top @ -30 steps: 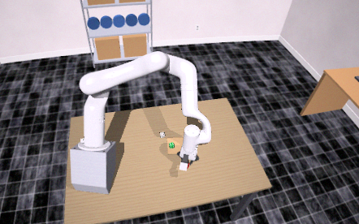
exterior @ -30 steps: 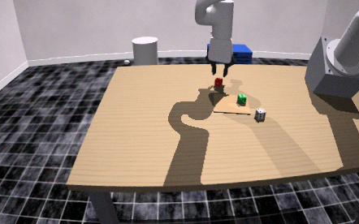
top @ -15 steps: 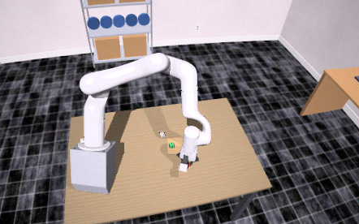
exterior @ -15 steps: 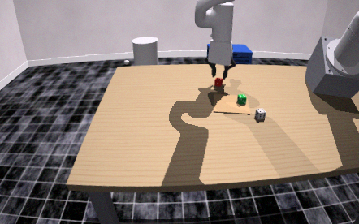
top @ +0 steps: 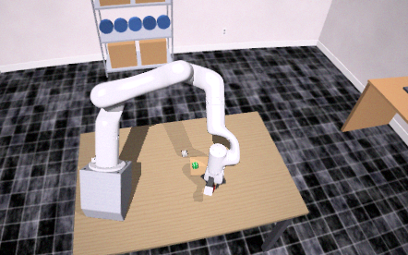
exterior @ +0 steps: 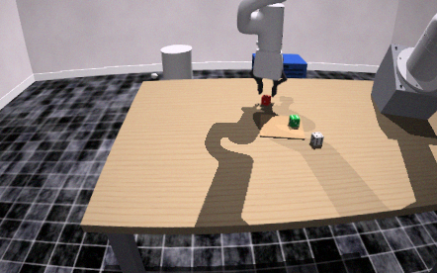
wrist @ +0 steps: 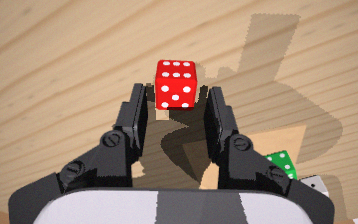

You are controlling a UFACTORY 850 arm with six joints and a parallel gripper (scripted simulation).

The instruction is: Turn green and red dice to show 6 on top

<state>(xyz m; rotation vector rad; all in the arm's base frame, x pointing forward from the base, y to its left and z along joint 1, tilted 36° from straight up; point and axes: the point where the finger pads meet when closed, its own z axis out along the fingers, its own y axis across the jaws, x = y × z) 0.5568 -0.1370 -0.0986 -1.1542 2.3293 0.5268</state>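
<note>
My gripper is now 40 mm above the red die. From my hand the other things lie so: tan mat 10 mm behind, 170 mm to the left, 50 mm below; then green die 50 mm behind, 180 mm to the left, 40 mm below; then white die 90 mm behind, 280 mm to the left, 40 mm below.
</note>
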